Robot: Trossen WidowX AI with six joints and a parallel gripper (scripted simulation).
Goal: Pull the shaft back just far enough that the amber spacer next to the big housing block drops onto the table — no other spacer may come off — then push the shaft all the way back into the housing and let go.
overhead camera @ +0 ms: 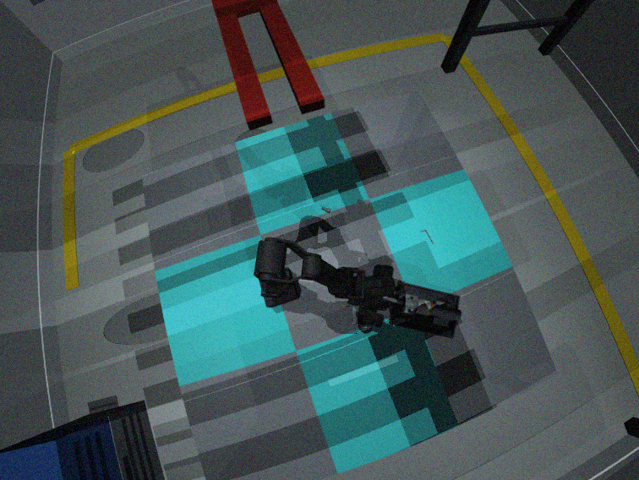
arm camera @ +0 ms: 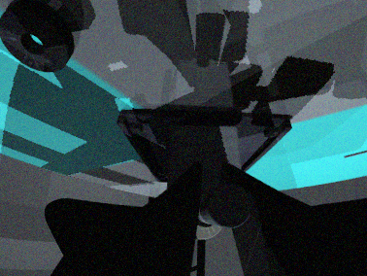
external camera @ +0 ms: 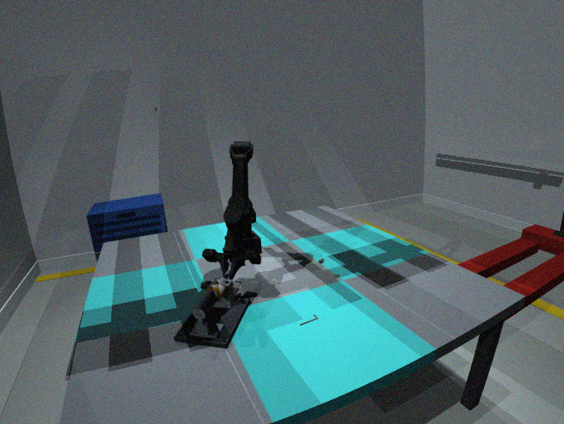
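Right now the amber spacer is 90 mm ahead of my gripper tip, 80 mm to the right of it and 20 mm above it. The rest, counted from my gripper tip: hex key: 260 mm ahead, 130 mm to the left, 50 mm below; thin grey shaft: 30 mm ahead, 30 mm to the right, 20 mm above; dark ring: 110 mm behind, 30 mm to the right, 50 mm below.
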